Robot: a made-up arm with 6 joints. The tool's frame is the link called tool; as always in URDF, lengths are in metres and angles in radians.
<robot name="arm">
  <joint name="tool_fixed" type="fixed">
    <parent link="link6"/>
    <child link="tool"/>
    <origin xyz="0 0 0" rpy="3.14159 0 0"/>
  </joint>
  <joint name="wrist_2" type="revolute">
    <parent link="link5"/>
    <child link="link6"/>
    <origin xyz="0.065 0 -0.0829"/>
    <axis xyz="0 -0.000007 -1"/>
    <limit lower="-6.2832" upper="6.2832"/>
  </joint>
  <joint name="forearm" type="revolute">
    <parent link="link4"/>
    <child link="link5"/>
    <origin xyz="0 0 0"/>
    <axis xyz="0 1 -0.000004"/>
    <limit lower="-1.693" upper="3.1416"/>
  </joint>
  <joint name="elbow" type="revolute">
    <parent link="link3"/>
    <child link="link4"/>
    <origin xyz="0.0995 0 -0.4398"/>
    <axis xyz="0 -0.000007 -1"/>
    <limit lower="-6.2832" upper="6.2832"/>
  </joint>
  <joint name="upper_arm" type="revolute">
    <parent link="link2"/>
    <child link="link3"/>
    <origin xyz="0.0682 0 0.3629"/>
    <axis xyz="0 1 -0.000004"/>
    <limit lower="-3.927" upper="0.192"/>
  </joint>
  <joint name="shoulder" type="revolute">
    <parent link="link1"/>
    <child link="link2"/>
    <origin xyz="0 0 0"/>
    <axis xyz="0 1 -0.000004"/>
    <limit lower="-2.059" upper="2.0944"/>
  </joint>
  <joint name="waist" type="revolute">
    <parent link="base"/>
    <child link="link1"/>
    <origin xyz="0 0 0.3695"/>
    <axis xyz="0 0 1"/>
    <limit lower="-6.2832" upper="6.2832"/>
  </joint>
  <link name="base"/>
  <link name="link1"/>
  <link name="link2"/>
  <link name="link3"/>
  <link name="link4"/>
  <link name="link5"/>
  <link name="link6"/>
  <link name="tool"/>
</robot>
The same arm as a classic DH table. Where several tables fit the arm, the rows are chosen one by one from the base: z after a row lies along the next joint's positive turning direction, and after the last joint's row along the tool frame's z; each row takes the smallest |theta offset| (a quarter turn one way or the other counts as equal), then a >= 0, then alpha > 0; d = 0 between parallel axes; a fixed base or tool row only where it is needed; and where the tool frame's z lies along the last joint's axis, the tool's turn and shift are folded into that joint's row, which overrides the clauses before.
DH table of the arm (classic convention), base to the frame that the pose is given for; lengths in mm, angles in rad. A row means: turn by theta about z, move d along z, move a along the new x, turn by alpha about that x. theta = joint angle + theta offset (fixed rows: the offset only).
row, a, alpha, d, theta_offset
waist, 0, -1.5708, 369.5, 0
shoulder, 369.3, 0, 0, -1.385
upper_arm, 99.5, -1.5708, 0, 1.385
elbow, 0, 1.5708, 439.8, 0
forearm, 65, -1.5708, 0, 0
wrist_2, 0, 0, 82.9, 0
Joint limits (rad, base to tool): -6.2832..6.2832 -2.059..2.0944 -3.927..0.192 -6.2832..6.2832 -1.693..3.1416 -6.2832..6.2832

